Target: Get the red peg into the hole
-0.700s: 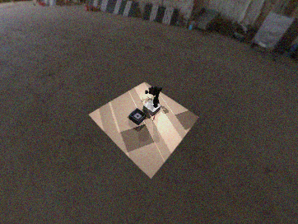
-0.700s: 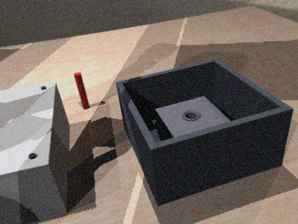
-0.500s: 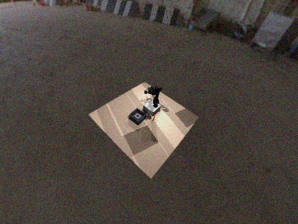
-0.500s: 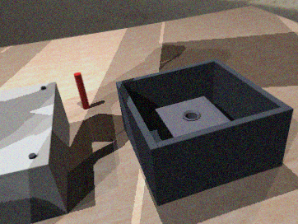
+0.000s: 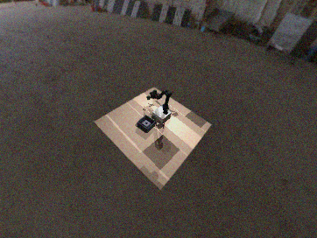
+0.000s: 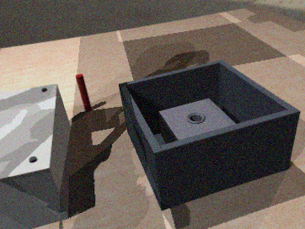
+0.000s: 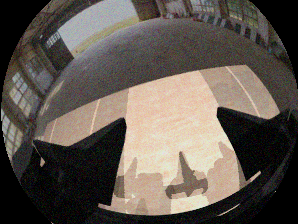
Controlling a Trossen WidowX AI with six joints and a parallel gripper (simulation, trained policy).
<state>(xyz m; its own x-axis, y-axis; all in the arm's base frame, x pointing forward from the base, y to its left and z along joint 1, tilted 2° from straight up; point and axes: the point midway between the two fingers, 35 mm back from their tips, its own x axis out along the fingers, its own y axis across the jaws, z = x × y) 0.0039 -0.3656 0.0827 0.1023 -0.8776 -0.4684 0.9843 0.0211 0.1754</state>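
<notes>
The red peg is 530 mm to the left of my gripper tip, 150 mm ahead of it and 110 mm below it. Round my gripper tip: dark box 350 mm to the left, 340 mm ahead, 120 mm below; then grey plate 350 mm to the left, 340 mm ahead, 100 mm below.
</notes>
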